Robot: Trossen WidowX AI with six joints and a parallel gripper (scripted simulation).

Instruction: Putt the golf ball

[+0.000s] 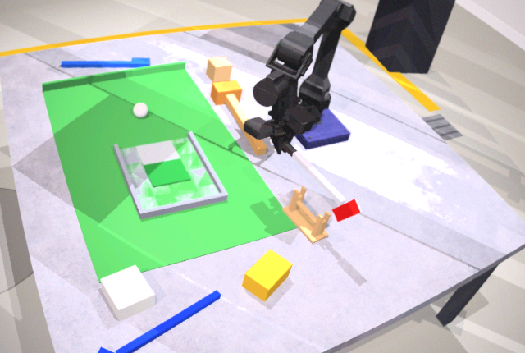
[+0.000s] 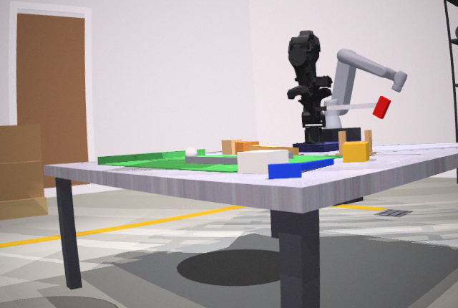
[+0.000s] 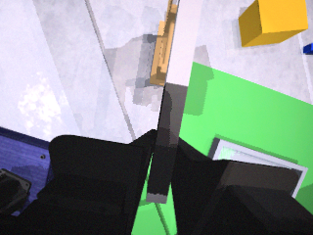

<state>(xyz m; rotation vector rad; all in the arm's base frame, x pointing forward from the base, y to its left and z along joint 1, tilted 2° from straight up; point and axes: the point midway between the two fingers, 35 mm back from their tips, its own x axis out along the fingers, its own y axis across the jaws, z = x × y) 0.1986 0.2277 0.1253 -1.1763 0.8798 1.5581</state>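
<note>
Now: the tan block 52 cm to the right of my gripper tip, 9 cm below it and 1 cm ahead of it. From my gripper tip the other things lie so: yellow block 27 cm to the left, 11 cm ahead, 10 cm below; then red putter 11 cm to the left, 4 cm behind, 3 cm above; then wooden putter stand 13 cm to the left, 8 cm below, 4 cm behind.
</note>
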